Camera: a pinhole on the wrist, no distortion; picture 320 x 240 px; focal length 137.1 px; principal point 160.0 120.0 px. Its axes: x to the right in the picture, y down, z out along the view. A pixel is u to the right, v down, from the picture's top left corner.
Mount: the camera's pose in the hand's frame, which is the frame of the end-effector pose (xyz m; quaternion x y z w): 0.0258 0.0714 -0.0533 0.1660 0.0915 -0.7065 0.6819
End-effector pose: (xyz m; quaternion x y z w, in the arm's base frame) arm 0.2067 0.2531 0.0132 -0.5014 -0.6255 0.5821 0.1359
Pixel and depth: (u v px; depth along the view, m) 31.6 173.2 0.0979
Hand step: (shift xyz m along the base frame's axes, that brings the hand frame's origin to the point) -0.0245 -0.0230 -0.1474
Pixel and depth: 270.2 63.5 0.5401
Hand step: -0.3246 -0.2724 0.4752
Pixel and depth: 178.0 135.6 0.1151
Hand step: -0.0418 -0.0117 -0.0384
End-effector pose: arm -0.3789 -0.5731 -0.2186 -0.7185 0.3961 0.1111 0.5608
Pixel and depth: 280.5 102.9 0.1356
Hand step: 0.0634 0.0335 0.0575
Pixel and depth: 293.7 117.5 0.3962
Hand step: 0.3276 0.1945 0.2664
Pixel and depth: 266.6 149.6 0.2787
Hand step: 0.2340 0.1095 0.0899
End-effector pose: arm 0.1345 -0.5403 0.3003 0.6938 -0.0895 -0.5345 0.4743
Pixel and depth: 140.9 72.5 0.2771
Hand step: -0.2080 -0.0619 0.0803
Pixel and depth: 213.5 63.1 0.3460
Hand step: -0.2996 0.0743 -0.0207
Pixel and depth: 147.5 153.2 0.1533
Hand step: -0.0510 -0.0989 -0.0071
